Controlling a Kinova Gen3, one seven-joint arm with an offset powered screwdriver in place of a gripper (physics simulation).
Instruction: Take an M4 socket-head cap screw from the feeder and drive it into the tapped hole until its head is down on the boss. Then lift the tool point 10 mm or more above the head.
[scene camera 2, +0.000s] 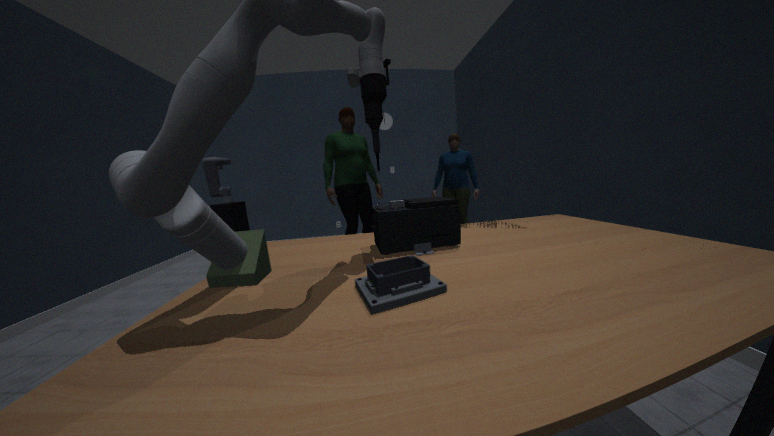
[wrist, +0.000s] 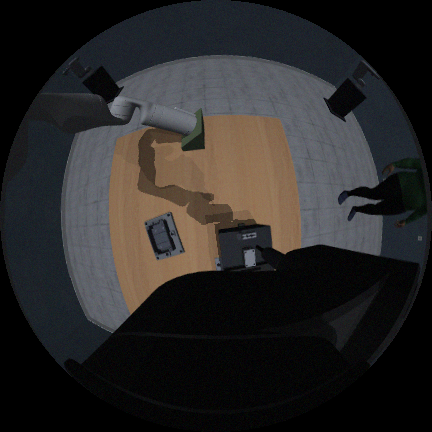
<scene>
I see a black screw feeder (scene camera 2: 396, 234) and a grey base plate (scene camera 2: 389, 301).
The black screw feeder is seen too in the wrist view (wrist: 231, 251).
</scene>
